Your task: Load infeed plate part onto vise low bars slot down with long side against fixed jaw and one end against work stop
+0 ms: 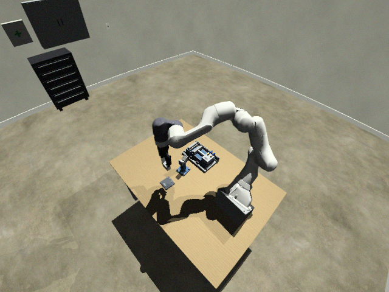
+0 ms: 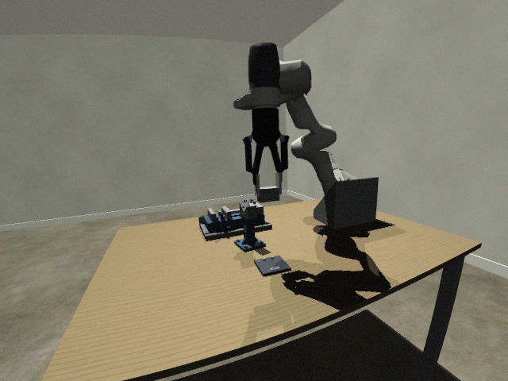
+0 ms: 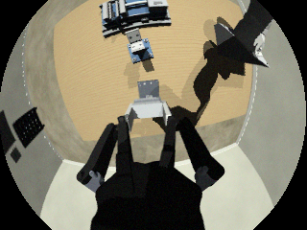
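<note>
Right now my hand is 1 cm to the left of the part and 3 cm above it.
</note>
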